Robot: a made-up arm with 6 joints.
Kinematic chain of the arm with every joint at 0, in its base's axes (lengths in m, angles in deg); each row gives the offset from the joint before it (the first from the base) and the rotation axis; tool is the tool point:
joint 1: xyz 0.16 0 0.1 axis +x
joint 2: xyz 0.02 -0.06 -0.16 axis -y
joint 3: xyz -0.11 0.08 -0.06 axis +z
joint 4: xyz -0.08 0.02 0 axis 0.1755 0.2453 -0.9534
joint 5: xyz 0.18 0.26 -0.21 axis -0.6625 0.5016 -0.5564
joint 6: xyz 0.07 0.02 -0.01 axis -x
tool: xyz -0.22 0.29 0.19
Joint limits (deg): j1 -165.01..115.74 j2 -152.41..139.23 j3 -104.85..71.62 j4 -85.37..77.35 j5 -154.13..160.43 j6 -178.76..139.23
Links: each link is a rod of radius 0.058 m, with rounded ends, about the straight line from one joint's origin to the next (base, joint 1, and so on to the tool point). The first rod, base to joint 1, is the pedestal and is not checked.
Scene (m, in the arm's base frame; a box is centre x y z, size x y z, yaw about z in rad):
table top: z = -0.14
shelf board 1: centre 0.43 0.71 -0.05 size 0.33 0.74 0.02 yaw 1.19
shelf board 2: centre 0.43 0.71 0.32 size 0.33 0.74 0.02 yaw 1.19
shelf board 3: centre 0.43 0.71 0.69 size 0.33 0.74 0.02 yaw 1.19
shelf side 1: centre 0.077 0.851 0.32 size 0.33 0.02 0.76 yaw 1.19
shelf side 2: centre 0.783 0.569 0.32 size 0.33 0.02 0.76 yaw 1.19
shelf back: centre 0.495 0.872 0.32 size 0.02 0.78 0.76 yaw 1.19
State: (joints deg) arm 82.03 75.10 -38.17 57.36 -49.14 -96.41
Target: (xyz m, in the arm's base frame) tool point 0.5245 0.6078 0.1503
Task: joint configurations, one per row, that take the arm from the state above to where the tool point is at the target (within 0.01 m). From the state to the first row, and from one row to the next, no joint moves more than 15 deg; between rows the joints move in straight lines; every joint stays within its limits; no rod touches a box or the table.
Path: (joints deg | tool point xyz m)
1: 88.46 69.25 -40.60 66.41 -60.18 -109.04 | 0.4514 0.5417 0.1115
2: 94.90 63.41 -43.04 75.47 -71.22 -121.67 | 0.5245 0.6078 0.1503

